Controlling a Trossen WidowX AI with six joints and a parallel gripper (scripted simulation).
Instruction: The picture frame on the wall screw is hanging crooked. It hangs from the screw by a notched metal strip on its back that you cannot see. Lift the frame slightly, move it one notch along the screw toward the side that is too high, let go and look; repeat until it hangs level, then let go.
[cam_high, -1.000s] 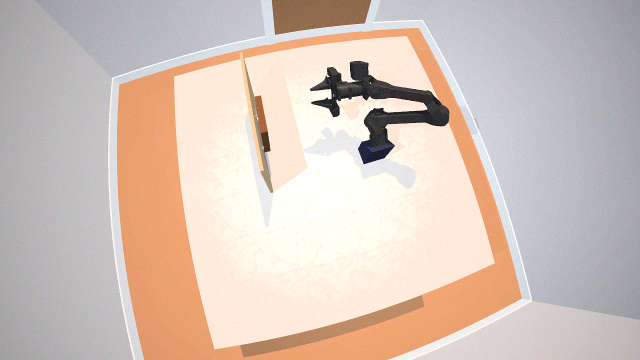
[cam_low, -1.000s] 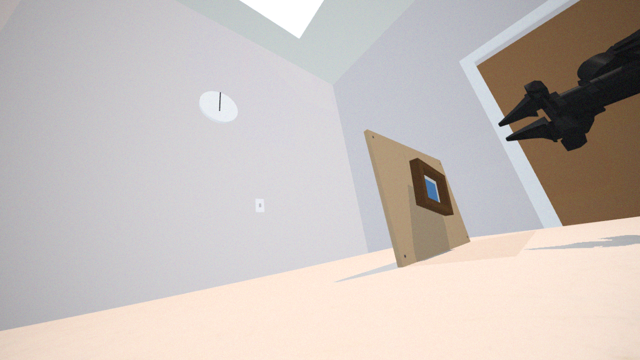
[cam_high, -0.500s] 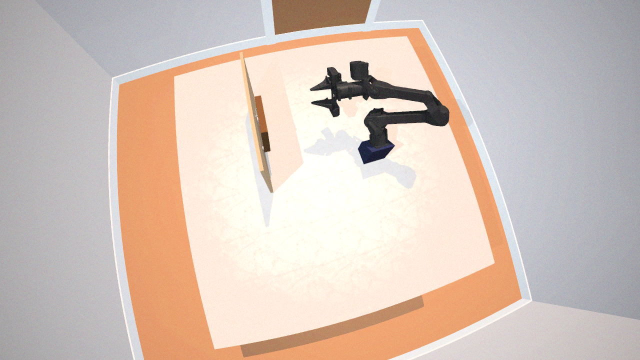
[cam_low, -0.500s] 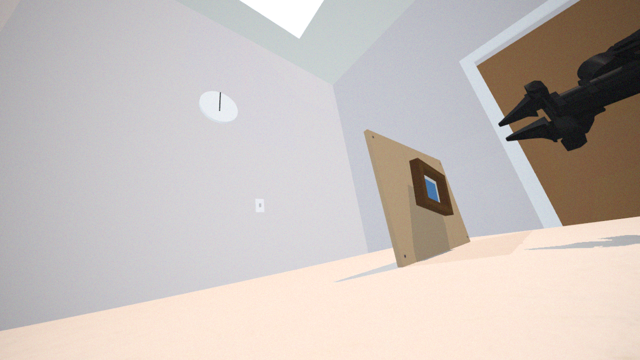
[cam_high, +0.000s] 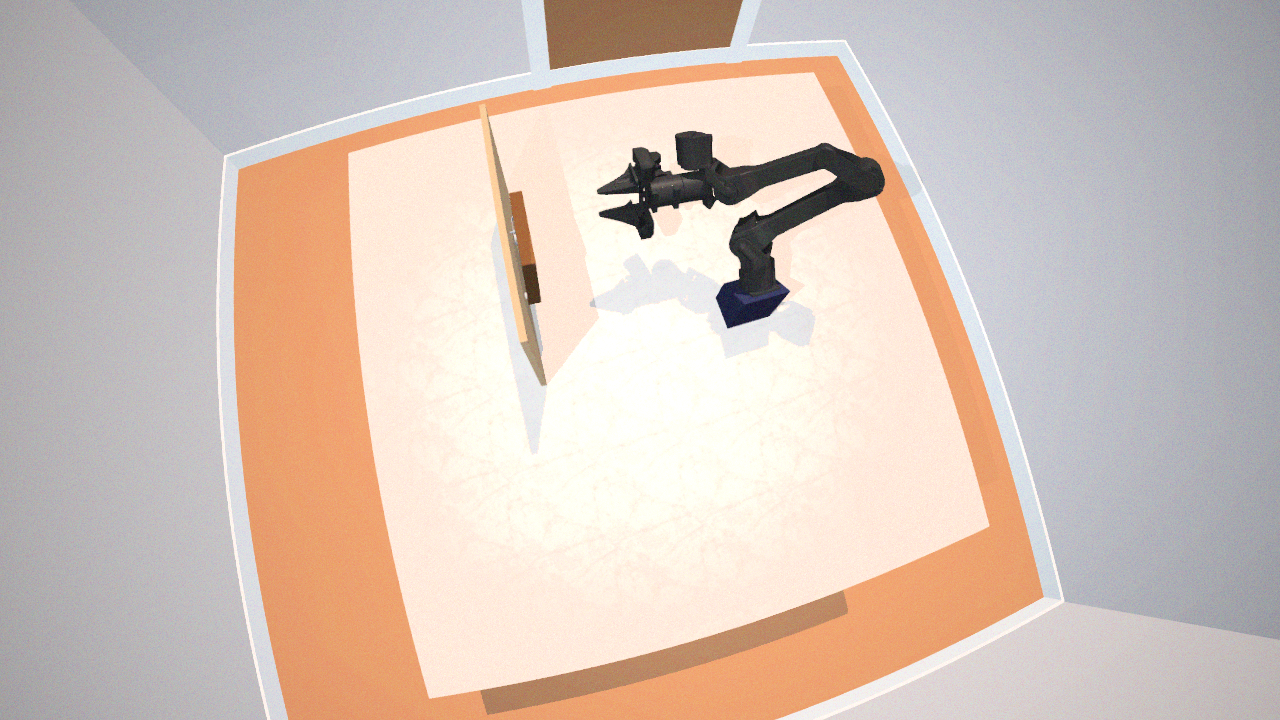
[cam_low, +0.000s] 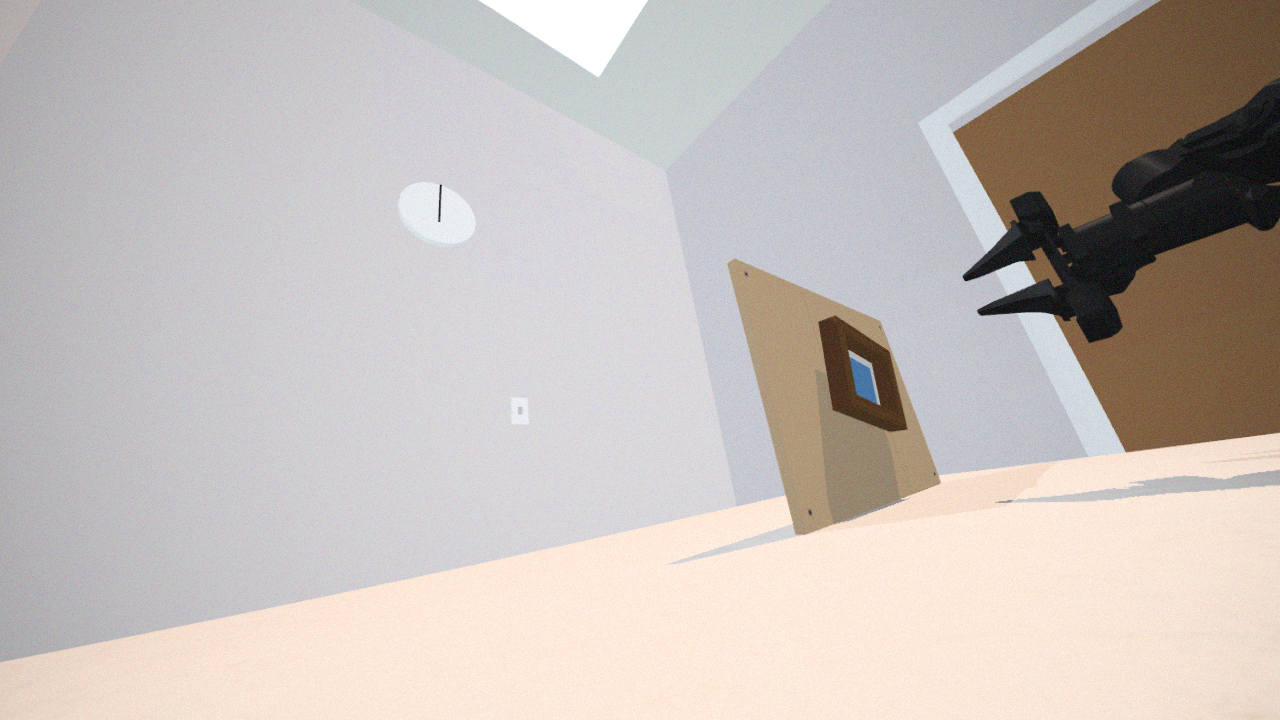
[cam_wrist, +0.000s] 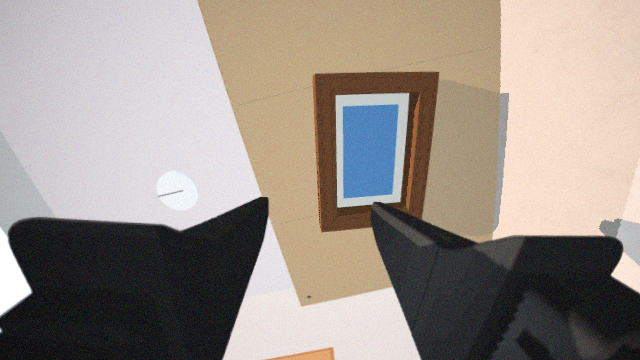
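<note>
The brown wooden picture frame is 160 mm ahead of my gripper tip, 60 mm below it and 10 mm to the left of it. From my gripper tip the other things lie so: tan wall board 170 mm ahead, 80 mm below.
</note>
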